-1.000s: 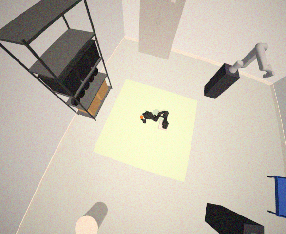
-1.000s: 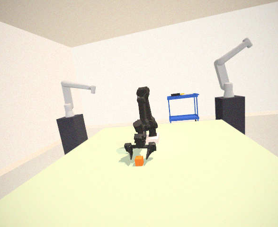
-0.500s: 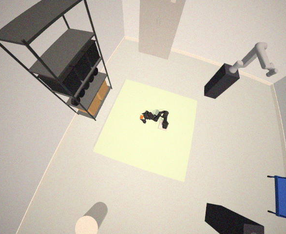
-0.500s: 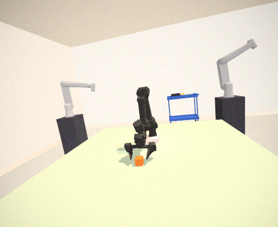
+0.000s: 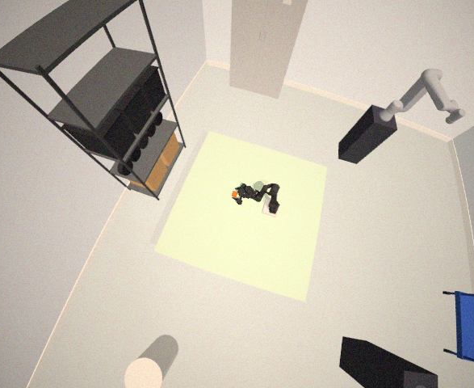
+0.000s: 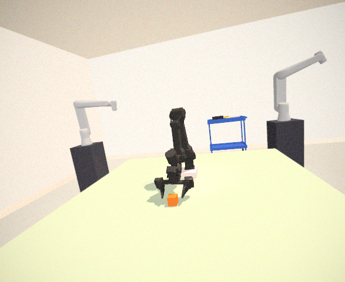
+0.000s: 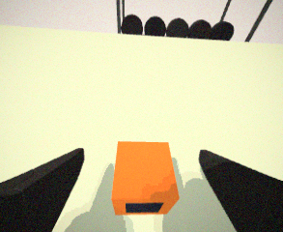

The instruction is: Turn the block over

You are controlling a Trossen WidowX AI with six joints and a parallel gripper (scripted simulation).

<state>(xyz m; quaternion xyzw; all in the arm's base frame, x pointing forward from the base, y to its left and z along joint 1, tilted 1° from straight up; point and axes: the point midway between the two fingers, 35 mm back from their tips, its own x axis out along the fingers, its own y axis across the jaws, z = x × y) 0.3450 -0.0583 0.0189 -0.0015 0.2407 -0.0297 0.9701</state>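
My gripper tip is 2 cm past the orange block and 2 cm above it.
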